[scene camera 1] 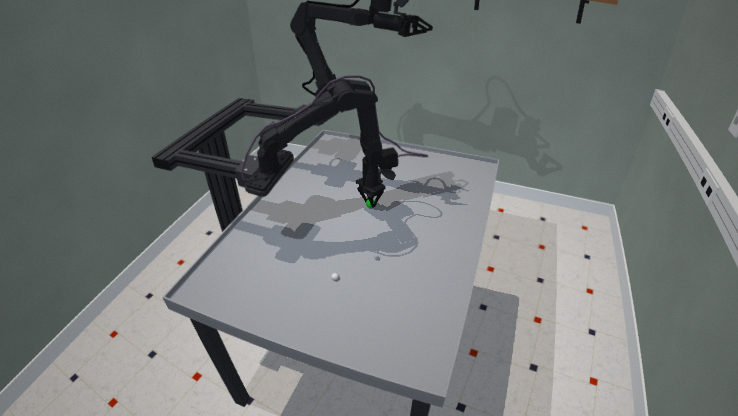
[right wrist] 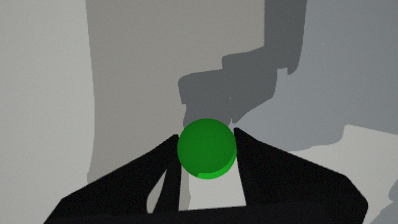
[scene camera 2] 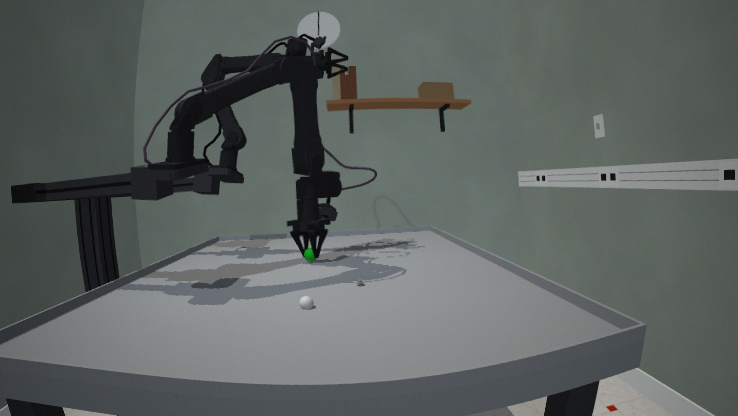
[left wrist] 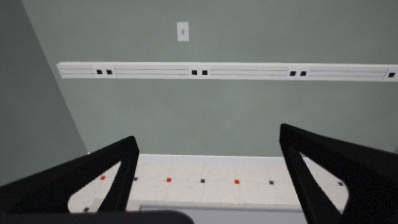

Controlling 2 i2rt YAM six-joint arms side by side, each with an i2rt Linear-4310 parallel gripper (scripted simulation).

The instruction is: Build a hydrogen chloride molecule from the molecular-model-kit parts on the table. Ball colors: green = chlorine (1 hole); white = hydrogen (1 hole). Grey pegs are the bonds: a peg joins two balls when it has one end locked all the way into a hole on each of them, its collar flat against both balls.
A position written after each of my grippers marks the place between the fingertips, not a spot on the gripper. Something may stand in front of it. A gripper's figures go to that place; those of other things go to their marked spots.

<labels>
My right gripper [right wrist: 206, 139] is 0.13 m from the lens. A green ball [right wrist: 206, 148]: 0.10 m from the lens.
</labels>
